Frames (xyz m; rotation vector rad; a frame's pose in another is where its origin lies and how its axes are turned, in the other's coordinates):
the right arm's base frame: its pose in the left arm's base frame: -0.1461 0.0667 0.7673 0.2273 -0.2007 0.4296
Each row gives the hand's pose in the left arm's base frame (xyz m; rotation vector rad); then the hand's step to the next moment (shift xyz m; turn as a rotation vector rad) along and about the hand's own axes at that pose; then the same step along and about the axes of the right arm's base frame.
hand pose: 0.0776 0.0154 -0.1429 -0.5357 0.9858 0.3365
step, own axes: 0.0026 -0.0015 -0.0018 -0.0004 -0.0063 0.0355
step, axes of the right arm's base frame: -0.0007 -0.0027 -0.0020 0.0346 0.0044 0.0090
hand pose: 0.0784 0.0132 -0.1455 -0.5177 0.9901 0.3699
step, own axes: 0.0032 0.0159 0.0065 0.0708 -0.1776 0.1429
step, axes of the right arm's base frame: 0.0038 0.0153 -0.0076 0.1893 -0.1429 0.0266
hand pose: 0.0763 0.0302 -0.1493 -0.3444 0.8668 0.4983
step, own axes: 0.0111 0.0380 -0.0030 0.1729 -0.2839 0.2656
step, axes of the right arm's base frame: -0.0052 0.0342 -0.0195 0.3600 -0.2268 0.0018
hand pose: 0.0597 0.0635 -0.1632 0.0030 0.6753 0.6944
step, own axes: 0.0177 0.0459 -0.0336 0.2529 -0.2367 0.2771
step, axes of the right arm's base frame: -0.0237 0.0455 -0.0303 0.4087 -0.1653 -0.0494
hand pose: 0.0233 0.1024 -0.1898 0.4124 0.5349 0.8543
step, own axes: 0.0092 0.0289 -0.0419 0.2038 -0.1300 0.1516
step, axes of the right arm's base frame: -0.0263 0.0389 -0.0216 0.2710 -0.0633 -0.0630
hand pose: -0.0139 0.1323 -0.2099 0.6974 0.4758 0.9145
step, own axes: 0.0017 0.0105 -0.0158 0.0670 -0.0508 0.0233
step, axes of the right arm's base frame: -0.0098 0.0158 -0.0040 0.0743 -0.0146 -0.0433
